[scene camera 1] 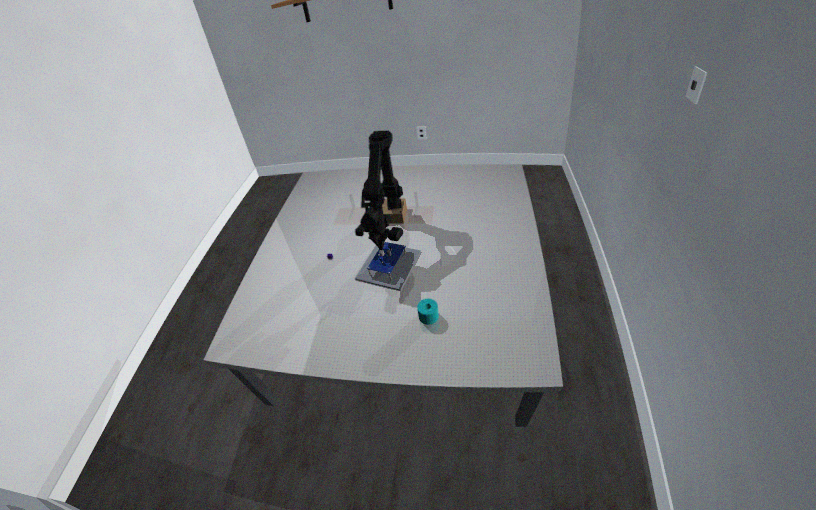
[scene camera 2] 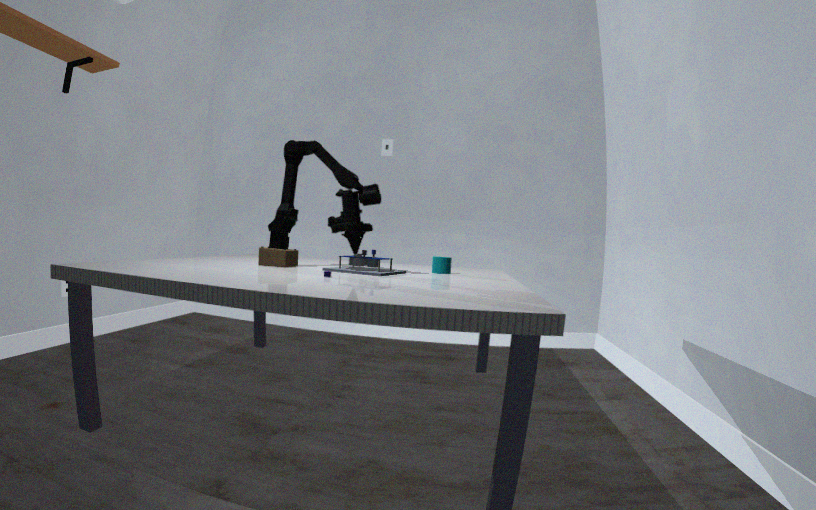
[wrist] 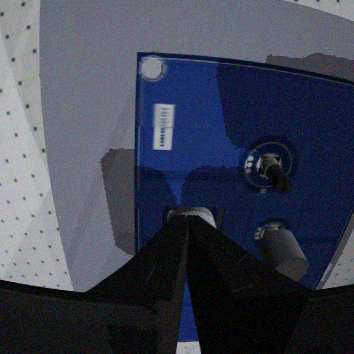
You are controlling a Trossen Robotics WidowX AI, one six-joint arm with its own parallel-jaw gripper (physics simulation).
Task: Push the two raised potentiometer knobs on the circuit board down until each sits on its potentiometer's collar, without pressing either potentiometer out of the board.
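Seen in the pictures: gripper, fingertip midpoint: (scene camera 1: 381, 249) (scene camera 2: 355, 253) (wrist: 185, 226); arm's base, link origin: (scene camera 1: 394, 204) (scene camera 2: 278, 248).
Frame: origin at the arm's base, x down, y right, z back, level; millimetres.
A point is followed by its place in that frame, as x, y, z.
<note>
The blue circuit board (scene camera 1: 379, 265) @[12, 77, -369] (scene camera 2: 383, 258) @[11, 83, -387] (wrist: 195, 125) @[12, 49, -263] stands on thin posts. In the wrist view, a grey cylindrical knob (wrist: 284, 255) @[-10, 35, -313] rises at the lower right, a slim black-tipped shaft (wrist: 278, 176) @[-2, 30, -285] stands inside a white ring above it, and a pale grey round knob (wrist: 199, 214) @[10, 60, -297] is mostly hidden by the fingertips. My gripper (scene camera 1: 381, 247) @[0, 65, -292] (scene camera 2: 355, 253) @[0, 65, -292] (wrist: 185, 226) @[0, 65, -292] is shut and empty, pointing down at the pale knob. Whether the tips touch it is unclear. Two small dark knob tops (scene camera 2: 364, 252) @[-4, 42, -321] (scene camera 2: 373, 252) @[-7, 73, -353] show above the board in scene camera 2. The collars are hard to see.
A grey base plate (scene camera 1: 408, 270) @[53, -32, -377] (scene camera 2: 394, 273) @[58, 95, -426] (wrist: 85, 125) @[53, 98, -256] lies under the board. A teal cylinder (scene camera 1: 427, 312) @[1, -85, -632] (scene camera 2: 441, 265) @[31, -52, -601] stands beyond its far end from the arm. A small dark blue block (scene camera 1: 329, 256) @[50, 302, -238] (scene camera 2: 327, 274) @[54, 312, -233] lies beside it. The arm's wooden base (scene camera 1: 397, 212) @[4, -11, -58] (scene camera 2: 278, 257) @[28, 72, -23] is behind.
</note>
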